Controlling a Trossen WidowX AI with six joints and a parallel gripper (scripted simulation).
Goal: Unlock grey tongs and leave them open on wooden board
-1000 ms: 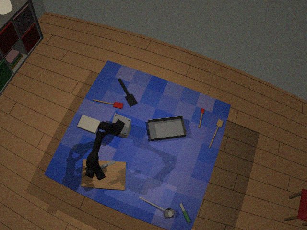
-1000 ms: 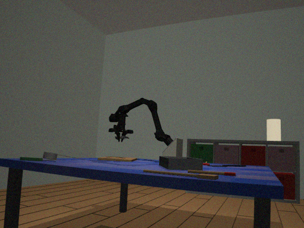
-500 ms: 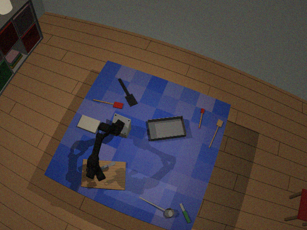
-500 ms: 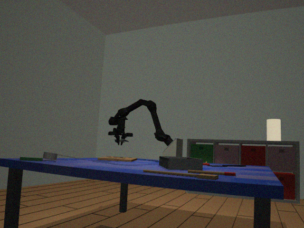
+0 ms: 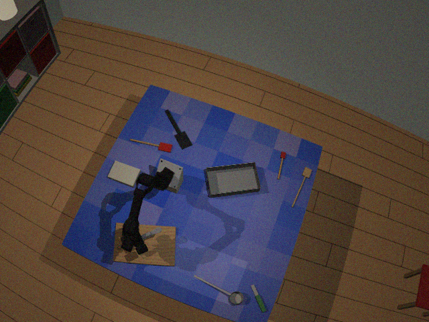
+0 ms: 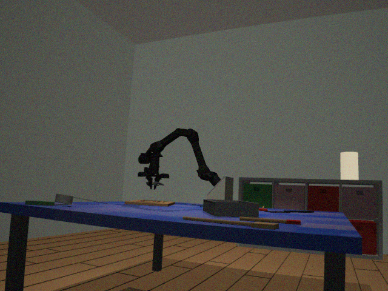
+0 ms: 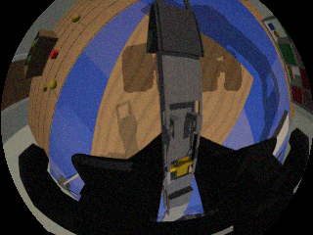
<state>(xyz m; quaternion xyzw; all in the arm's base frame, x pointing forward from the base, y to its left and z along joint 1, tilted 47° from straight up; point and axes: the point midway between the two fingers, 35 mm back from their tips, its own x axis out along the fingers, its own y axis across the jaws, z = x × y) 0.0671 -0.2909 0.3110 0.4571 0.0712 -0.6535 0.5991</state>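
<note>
My gripper tip is now 80 mm above the wooden board, 20 mm to the right of it and 20 mm short of it. Round my gripper tip: white block: 340 mm behind, 320 mm to the left, 70 mm below; then red spatula: 600 mm to the left, 290 mm behind, 80 mm below; then grey roasting tin: 640 mm to the left, 260 mm ahead, 60 mm below.
</note>
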